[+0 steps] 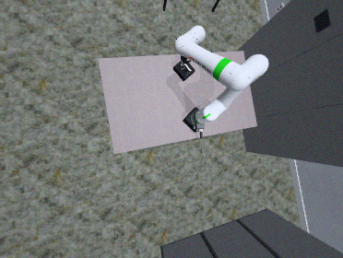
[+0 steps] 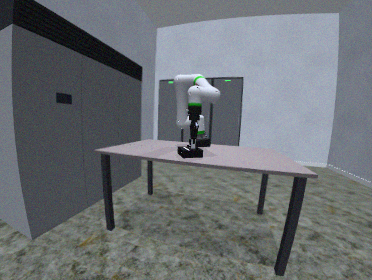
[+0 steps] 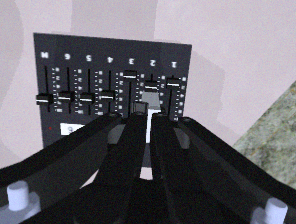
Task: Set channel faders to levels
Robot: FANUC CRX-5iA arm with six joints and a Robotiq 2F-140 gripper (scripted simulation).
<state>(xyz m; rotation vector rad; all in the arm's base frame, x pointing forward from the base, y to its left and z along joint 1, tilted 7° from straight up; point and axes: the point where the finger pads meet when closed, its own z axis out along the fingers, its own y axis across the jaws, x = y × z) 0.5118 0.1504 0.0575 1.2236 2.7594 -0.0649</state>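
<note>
My hand is 10 mm past the channel 2 cap, 10 mm to the right of it and 30 mm above it. Round my hand: channel 3 cap (30 mm behind, 10 mm to the left, 30 mm below); master fader cap (80 mm behind, 80 mm to the right, 30 mm below); channel 1 cap (30 mm to the left, 30 mm below).
</note>
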